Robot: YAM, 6 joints.
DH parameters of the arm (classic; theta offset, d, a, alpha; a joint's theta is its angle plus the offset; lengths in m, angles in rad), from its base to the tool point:
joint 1: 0 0.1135 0.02 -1.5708
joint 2: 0 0 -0.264 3.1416
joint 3: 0.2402 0 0.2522 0
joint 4: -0.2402 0 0.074 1.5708
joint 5: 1.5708 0 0 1.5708
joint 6: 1.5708 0.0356 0 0
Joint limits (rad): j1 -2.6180..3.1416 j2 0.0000..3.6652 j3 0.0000..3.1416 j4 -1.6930..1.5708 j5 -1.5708..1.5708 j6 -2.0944..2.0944
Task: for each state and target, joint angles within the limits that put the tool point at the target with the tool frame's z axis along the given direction. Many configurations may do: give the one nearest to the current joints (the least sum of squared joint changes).
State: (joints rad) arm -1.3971 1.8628 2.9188 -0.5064 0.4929 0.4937
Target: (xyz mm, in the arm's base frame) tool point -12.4 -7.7 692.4 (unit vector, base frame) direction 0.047 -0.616 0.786
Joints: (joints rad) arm -0.7911 1.1222 2.3079 -0.1548 0.4113 0.4937
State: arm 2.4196 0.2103 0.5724 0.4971 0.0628 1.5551
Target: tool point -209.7 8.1 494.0 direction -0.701 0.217 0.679
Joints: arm 3.1396 1.0589 1.1194 0.7087 0.2173 1.5551
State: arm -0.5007 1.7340 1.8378 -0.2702 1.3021 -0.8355
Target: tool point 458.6 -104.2 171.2 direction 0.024 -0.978 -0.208
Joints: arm -0.1504 2.2204 1.6244 -0.2887 1.2987 -0.8355
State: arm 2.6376 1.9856 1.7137 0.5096 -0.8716 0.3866
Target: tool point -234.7 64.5 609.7 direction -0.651 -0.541 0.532
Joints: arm 2.7645 1.4380 1.8685 0.4883 -0.8374 0.3866
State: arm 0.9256 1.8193 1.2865 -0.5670 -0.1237 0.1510
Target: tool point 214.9 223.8 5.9 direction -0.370 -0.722 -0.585
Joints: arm 0.8302 2.5302 1.4122 -1.3817 0.2157 0.1510
